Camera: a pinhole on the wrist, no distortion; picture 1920 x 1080 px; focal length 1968.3 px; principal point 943.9 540.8 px. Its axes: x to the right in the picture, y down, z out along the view. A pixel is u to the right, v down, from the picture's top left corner.
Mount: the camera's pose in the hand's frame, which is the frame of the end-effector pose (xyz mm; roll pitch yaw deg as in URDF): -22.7 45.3 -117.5 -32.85 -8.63 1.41
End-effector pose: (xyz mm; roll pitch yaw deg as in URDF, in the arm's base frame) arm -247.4 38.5 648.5 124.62 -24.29 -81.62
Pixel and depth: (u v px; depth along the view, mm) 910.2 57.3 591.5
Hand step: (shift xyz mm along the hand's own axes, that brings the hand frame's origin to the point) -124.0 241.7 450.2
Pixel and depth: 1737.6 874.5 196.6
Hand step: 30.3 181.3 39.8
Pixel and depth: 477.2 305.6 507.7
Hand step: -216.1 265.0 318.7
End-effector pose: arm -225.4 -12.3 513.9 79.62 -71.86 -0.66
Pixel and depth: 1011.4 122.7 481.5
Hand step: -79.7 219.2 339.8
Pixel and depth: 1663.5 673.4 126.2
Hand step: 5.8 121.6 -10.3
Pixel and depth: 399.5 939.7 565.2
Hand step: -249.0 442.7 267.1
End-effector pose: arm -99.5 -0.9 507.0 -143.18 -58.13 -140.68
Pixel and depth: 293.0 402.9 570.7
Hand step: -291.2 314.8 349.6
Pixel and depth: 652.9 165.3 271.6
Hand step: -103.4 147.1 129.8
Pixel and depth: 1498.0 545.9 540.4
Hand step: 52.4 341.6 353.4
